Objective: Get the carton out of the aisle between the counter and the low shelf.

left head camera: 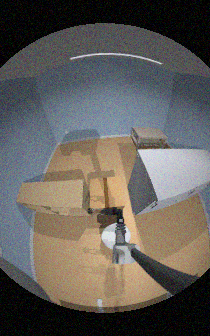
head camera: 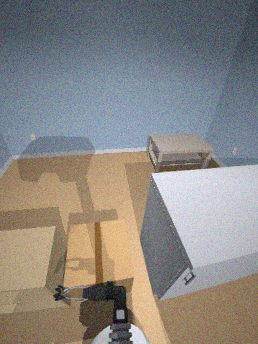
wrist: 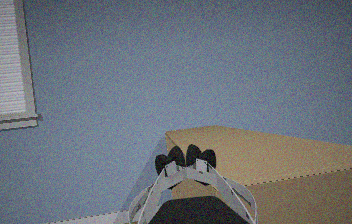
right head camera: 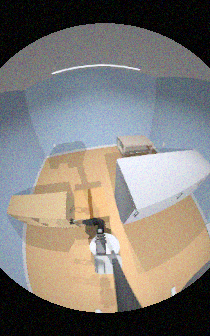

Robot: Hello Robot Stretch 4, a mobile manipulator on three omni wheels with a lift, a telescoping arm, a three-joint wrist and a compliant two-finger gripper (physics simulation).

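Places are measured from the robot's base along level axes (x ahead, y left, z up), in centimetres.
Pixels of known places: gripper, fingertip midpoint: (left head camera: 86, 209) (head camera: 53, 292) (wrist: 185, 158) (right head camera: 68, 220).
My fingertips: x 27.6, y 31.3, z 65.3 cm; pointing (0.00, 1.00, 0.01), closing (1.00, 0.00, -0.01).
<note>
Behind a point stands the place of what it marks.
The carton (head camera: 117, 250) {x 60.0, y 1.9, z 37.8 cm} (left head camera: 115, 192) {x 59.6, y 2.6, z 37.9 cm} (right head camera: 100, 202) {x 60.3, y 1.3, z 37.8 cm}, orange-tan with a brown tape strip along its top, stands on the floor in the aisle between the white-topped grey counter (head camera: 215, 215) {x 54.0, y -49.9, z 88.2 cm} (left head camera: 175, 172) {x 56.0, y -58.8, z 88.2 cm} (right head camera: 160, 175) {x 58.5, y -63.7, z 88.2 cm} and the tan low shelf (head camera: 25, 255) {x 47.6, y 56.5, z 58.2 cm} (left head camera: 52, 192) {x 44.6, y 83.0, z 58.2 cm} (right head camera: 40, 205) {x 43.8, y 79.5, z 58.2 cm} (wrist: 260, 155) {x 45.3, y 58.1, z 58.2 cm}. My gripper (head camera: 59, 293) (left head camera: 90, 211) {x 27.6, y 31.3, z 65.3 cm} (right head camera: 72, 221) {x 27.6, y 31.3, z 65.3 cm} (wrist: 185, 158) {x 27.6, y 31.3, z 65.3 cm} is shut, with no object visible between its fingertips. It points left, at the near side of the carton, and its tips overlap the low shelf's near right edge in the head view. The wrist and arm hide part of the carton's near side.
A small beige table (head camera: 180, 143) {x 221.4, y -95.5, z 42.2 cm} (left head camera: 150, 133) {x 216.1, y -95.7, z 42.2 cm} (right head camera: 135, 141) {x 213.5, y -93.9, z 42.2 cm} stands by the back wall, behind the counter. A window with blinds (wrist: 10, 65) {x -82.2, y 152.1, z 115.1 cm} shows at the left of the wrist view. My round white base is just below the carton in the head views.
</note>
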